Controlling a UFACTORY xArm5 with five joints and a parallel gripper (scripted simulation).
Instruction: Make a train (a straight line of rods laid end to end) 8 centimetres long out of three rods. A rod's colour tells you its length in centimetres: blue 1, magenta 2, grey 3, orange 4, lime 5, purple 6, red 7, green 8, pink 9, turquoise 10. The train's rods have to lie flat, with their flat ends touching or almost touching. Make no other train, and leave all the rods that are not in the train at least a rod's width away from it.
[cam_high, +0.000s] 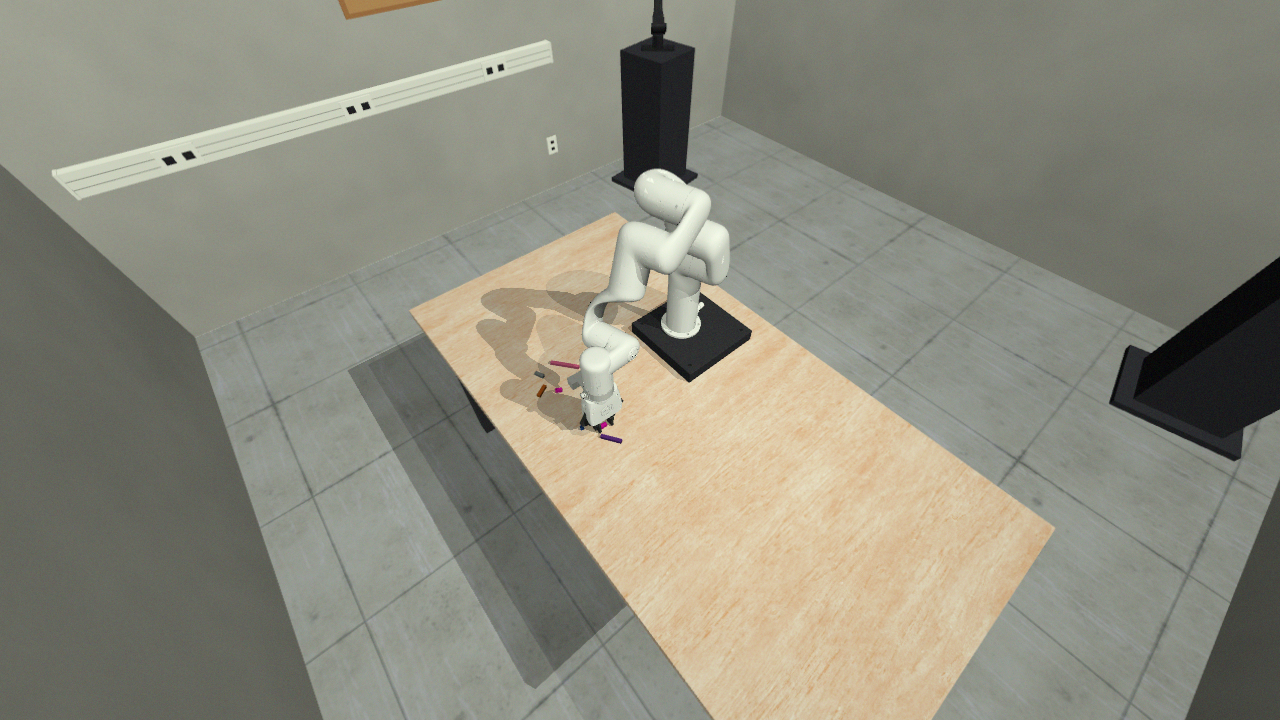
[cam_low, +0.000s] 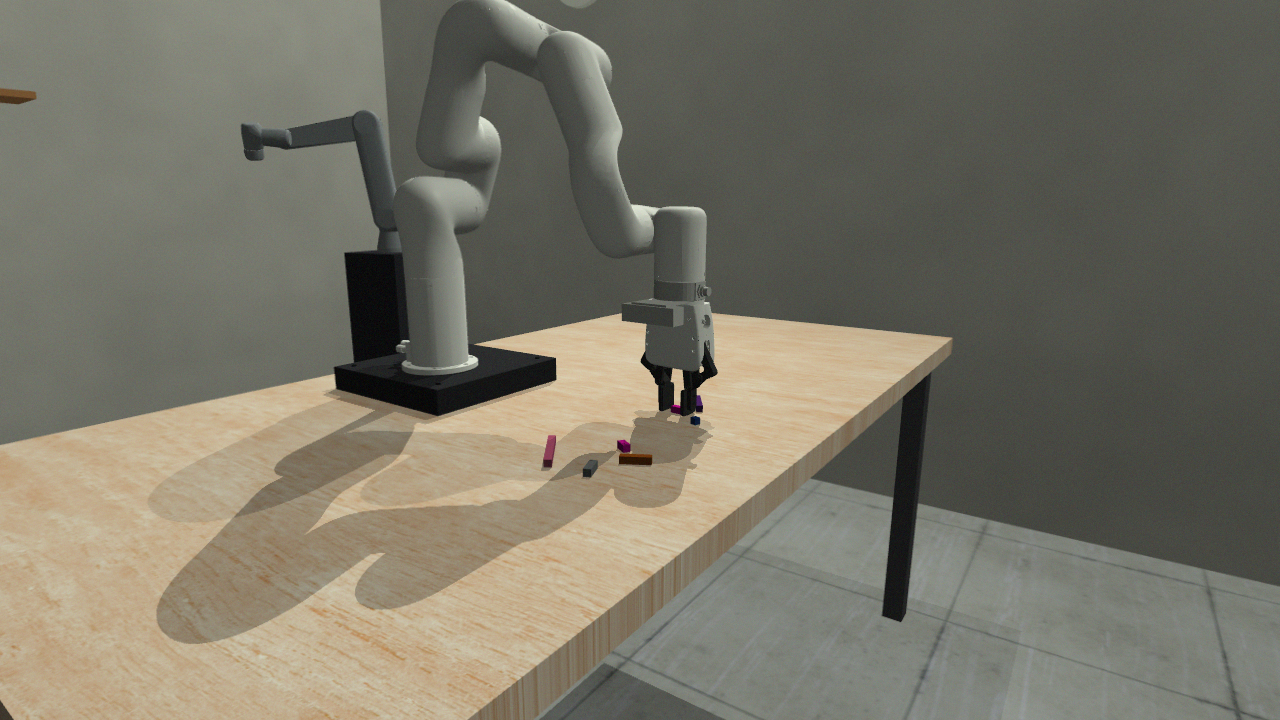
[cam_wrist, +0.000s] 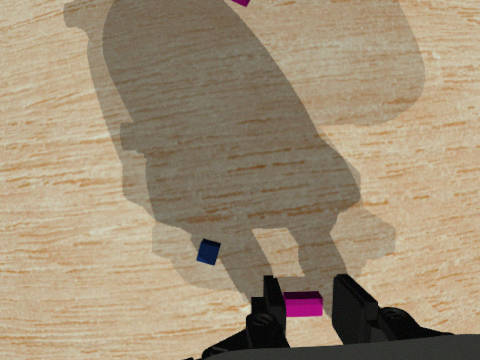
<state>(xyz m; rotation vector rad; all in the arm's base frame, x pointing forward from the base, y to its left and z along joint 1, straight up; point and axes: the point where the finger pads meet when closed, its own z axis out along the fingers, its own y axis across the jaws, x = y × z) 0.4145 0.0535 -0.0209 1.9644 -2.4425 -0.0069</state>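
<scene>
Now: the purple rod 20 mm ahead of my hand, 50 mm to the left of it and 20 mm below it. The rest, counted from my hand: orange rod 30 mm ahead, 220 mm to the right, 20 mm below; pink rod 80 mm behind, 240 mm to the right, 20 mm below; blue rod 40 mm ahead, 40 mm to the right, 20 mm below.
</scene>
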